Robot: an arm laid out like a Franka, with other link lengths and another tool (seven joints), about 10 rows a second.
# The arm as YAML. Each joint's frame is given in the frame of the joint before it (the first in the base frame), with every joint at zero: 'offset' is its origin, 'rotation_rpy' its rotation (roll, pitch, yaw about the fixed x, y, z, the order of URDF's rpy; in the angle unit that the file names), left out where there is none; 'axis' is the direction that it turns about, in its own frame. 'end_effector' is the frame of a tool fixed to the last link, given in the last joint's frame.
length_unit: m
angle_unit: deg
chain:
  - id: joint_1
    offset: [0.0, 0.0, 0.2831]
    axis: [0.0, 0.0, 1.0]
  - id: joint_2
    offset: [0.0, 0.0, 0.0]
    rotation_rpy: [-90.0, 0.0, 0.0]
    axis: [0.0, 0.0, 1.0]
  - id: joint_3
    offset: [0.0, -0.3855, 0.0]
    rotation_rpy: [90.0, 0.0, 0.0]
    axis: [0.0, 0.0, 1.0]
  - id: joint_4
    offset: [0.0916, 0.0, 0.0]
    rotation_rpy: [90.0, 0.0, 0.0]
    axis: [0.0, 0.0, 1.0]
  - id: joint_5
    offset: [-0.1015, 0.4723, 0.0]
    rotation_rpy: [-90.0, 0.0, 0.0]
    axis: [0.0, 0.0, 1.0]
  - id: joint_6
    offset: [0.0, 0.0, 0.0]
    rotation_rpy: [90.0, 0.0, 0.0]
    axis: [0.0, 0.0, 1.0]
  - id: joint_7
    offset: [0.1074, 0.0, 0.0]
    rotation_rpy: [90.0, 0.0, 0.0]
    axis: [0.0, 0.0, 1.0]
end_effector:
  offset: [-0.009, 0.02, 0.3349]
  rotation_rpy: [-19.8, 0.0, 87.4]
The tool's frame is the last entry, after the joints.
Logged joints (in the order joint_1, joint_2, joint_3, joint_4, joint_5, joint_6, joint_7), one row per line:
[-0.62, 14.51, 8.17, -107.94, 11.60, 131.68, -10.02]
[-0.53, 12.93, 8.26, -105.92, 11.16, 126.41, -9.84]
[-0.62, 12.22, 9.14, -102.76, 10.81, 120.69, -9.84]
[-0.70, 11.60, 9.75, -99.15, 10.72, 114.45, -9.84]
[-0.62, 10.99, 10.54, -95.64, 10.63, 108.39, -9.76]
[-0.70, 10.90, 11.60, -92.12, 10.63, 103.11, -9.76]
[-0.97, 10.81, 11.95, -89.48, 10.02, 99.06, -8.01]
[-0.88, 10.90, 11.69, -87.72, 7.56, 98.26, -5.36]
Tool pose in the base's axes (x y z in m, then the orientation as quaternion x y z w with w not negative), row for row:
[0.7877, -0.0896, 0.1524, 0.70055, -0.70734, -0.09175, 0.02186]
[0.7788, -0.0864, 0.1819, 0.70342, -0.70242, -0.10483, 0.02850]
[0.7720, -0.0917, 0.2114, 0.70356, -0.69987, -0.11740, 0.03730]
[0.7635, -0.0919, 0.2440, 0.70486, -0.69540, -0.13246, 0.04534]
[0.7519, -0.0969, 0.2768, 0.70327, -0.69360, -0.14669, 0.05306]
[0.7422, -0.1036, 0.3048, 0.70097, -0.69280, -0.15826, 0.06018]
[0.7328, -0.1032, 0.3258, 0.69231, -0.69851, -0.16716, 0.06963]
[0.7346, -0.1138, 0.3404, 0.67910, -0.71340, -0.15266, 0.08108]
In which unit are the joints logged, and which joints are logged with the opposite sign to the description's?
The joints are logged in degrees. Opposite sign: joint_1, joint_3.
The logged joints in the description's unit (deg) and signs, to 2 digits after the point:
[0.62, 14.51, -8.17, -107.94, 11.60, 131.68, -10.02]
[0.53, 12.93, -8.26, -105.92, 11.16, 126.41, -9.84]
[0.62, 12.22, -9.14, -102.76, 10.81, 120.69, -9.84]
[0.70, 11.60, -9.75, -99.15, 10.72, 114.45, -9.84]
[0.62, 10.99, -10.54, -95.64, 10.63, 108.39, -9.76]
[0.70, 10.90, -11.60, -92.12, 10.63, 103.11, -9.76]
[0.97, 10.81, -11.95, -89.48, 10.02, 99.06, -8.01]
[0.88, 10.90, -11.69, -87.72, 7.56, 98.26, -5.36]

